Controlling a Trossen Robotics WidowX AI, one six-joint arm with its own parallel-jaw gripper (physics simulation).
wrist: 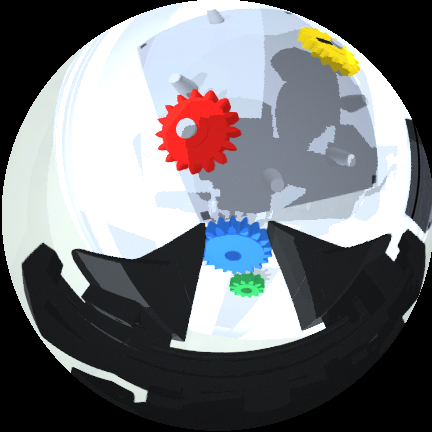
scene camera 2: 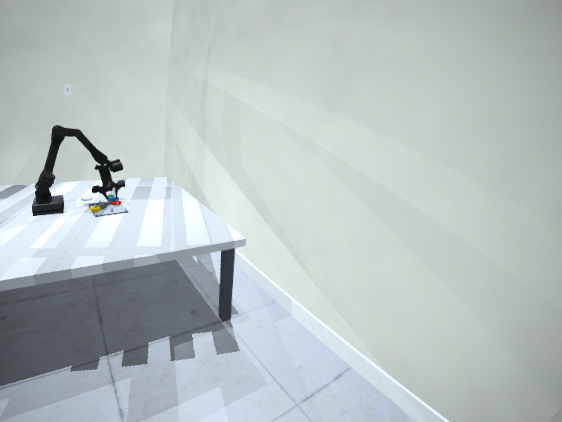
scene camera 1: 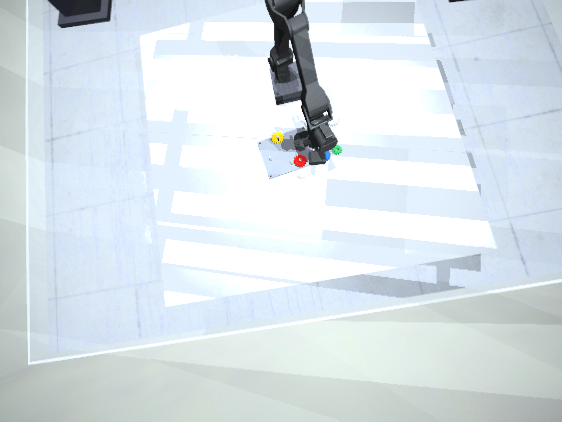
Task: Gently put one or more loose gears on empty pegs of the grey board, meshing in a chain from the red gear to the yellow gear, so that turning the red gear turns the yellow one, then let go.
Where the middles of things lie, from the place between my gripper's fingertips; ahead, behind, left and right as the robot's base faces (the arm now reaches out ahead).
Right now my hand is 20 mm to the right of the blue gear (wrist: pixel 232 245). Round my hand: small green gear (wrist: pixel 246 284) 90 mm to the left, 10 mm below, 10 mm behind; red gear (wrist: pixel 212 117) 70 mm to the right, 20 mm ahead; grey board (scene camera 1: pixel 282 154) 120 mm to the right, 20 mm behind, 10 mm below.
